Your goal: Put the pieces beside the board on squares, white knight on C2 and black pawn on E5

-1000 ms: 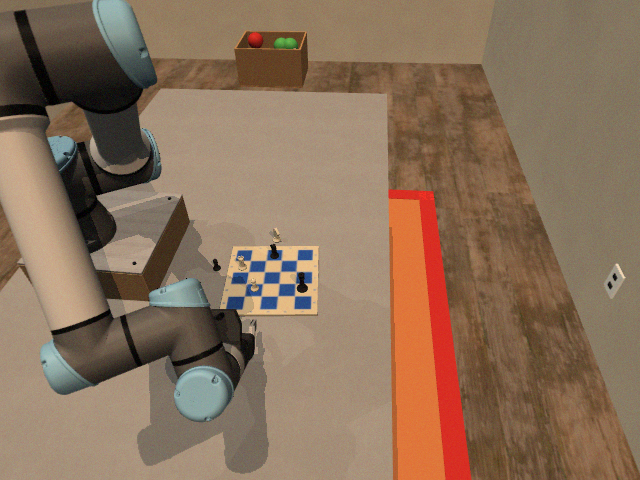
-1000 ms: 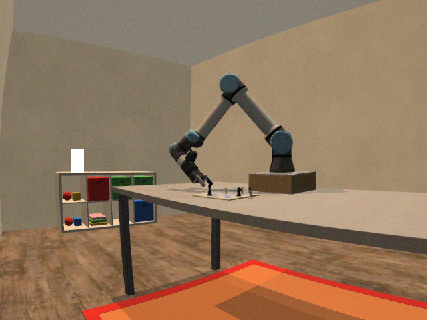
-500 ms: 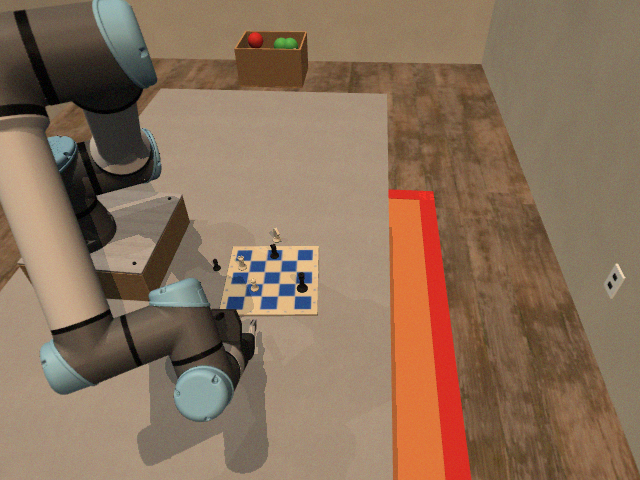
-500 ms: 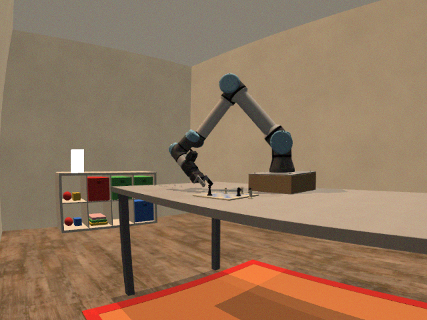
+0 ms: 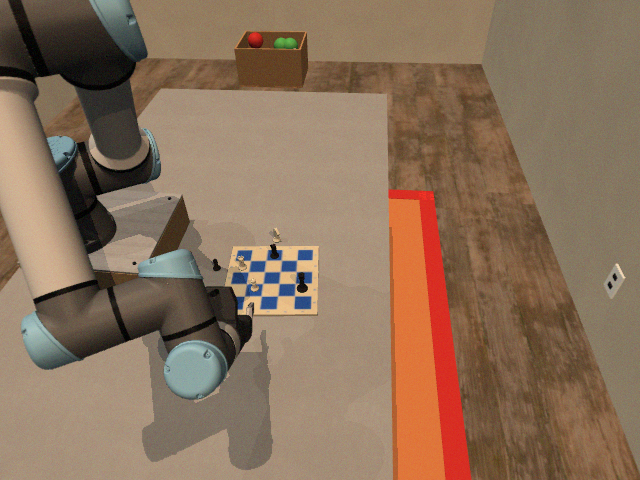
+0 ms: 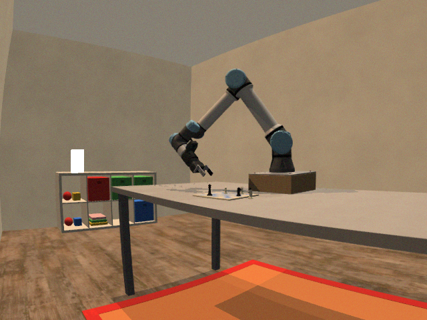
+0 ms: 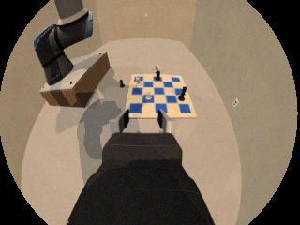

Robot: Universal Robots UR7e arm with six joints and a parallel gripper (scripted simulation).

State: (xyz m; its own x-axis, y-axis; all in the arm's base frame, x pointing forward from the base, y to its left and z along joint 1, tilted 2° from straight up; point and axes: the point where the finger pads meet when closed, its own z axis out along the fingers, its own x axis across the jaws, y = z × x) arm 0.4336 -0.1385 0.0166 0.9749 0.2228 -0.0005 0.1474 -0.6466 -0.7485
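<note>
Right now my hand is 310 mm to the right of the white knight, 90 mm above it and 20 mm past it. Round my hand: black pawn: 190 mm to the left, 140 mm behind, 90 mm below; then white pawn: 140 mm to the left, 90 mm below, 20 mm behind; then chessboard: 180 mm to the left, 100 mm below, 10 mm ahead.
</note>
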